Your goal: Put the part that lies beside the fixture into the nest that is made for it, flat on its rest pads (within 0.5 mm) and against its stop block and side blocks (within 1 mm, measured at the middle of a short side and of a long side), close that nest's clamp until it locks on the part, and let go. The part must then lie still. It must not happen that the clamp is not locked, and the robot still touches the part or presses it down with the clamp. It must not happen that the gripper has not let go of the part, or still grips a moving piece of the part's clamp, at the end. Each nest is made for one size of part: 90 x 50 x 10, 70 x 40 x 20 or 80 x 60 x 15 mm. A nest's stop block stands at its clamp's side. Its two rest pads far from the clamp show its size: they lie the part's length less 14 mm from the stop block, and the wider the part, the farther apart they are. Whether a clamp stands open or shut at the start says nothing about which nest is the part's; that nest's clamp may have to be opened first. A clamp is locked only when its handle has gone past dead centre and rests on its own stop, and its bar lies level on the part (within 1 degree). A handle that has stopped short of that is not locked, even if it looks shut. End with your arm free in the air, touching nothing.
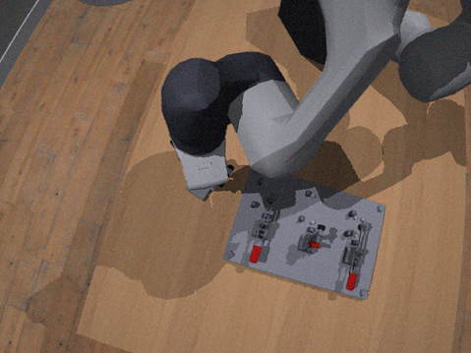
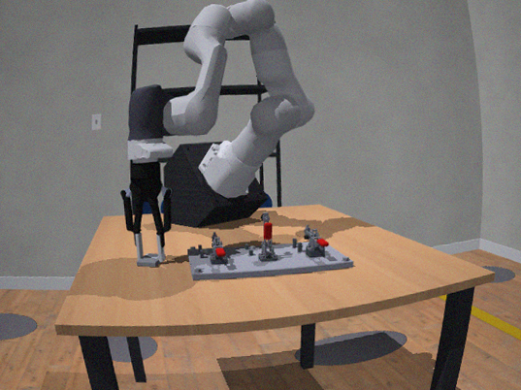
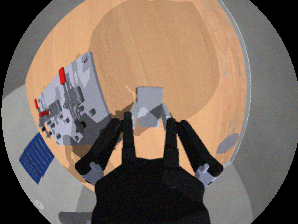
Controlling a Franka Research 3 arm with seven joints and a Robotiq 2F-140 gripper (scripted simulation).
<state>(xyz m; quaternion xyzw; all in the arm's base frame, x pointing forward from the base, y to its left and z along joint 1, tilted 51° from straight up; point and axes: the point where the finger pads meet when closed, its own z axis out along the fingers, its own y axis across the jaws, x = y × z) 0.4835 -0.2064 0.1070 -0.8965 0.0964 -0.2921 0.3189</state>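
The grey fixture plate lies 3 cm behind my hand, 27 cm to the left of it and 3 cm below it. From my hand the other things lie so: grey part: 3 cm below.
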